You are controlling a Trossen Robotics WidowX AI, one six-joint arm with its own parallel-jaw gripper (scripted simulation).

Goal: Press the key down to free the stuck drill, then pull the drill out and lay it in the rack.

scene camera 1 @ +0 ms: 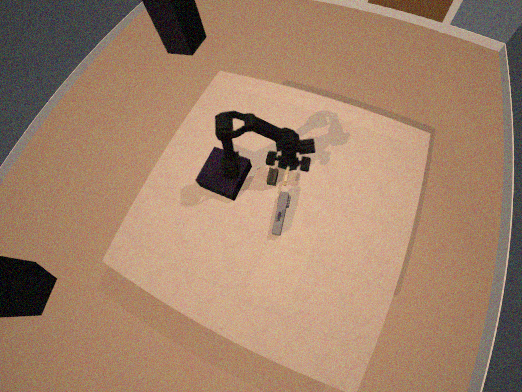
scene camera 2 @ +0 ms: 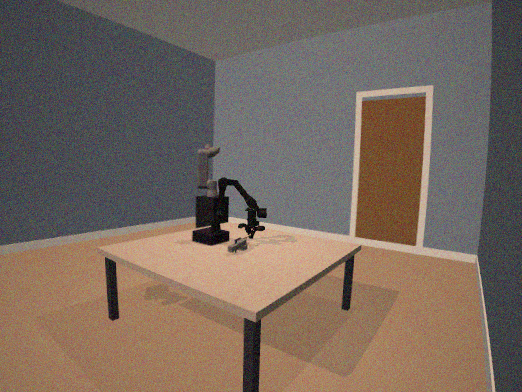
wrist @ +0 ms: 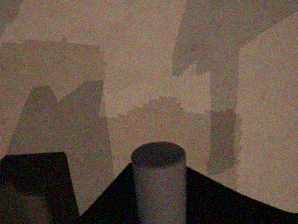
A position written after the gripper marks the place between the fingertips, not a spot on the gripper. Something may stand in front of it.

The gripper (wrist: 151,171) holds a drill.
